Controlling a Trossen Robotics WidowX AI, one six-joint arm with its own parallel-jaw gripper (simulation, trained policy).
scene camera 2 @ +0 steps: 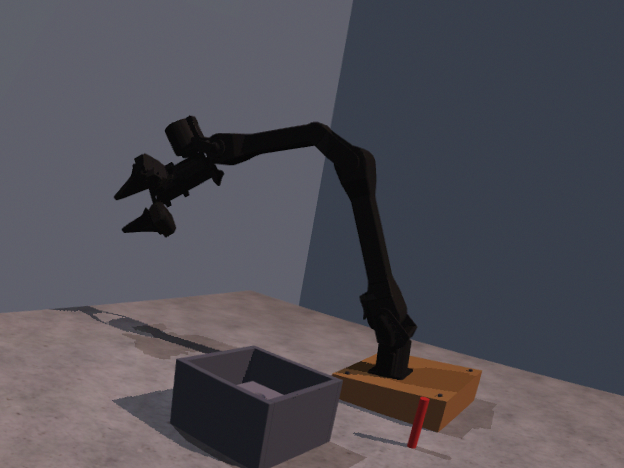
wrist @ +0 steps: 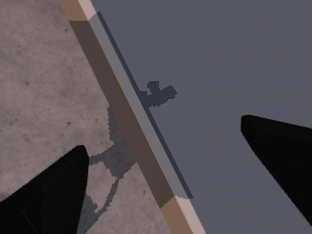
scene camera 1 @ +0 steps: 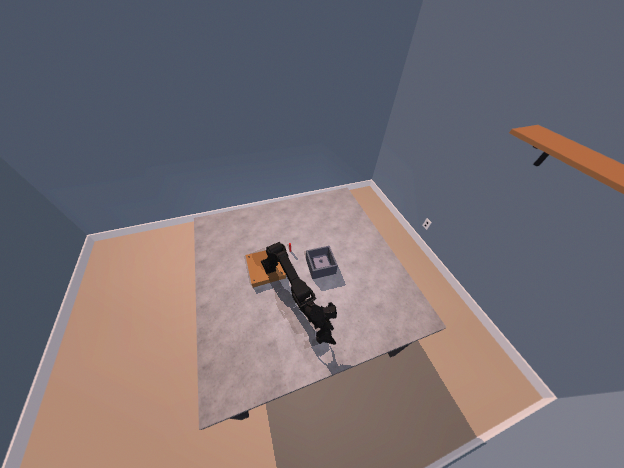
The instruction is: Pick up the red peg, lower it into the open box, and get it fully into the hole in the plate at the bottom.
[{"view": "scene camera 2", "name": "my gripper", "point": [118, 214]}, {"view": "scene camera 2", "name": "grey box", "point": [207, 404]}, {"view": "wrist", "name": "my gripper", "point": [165, 137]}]
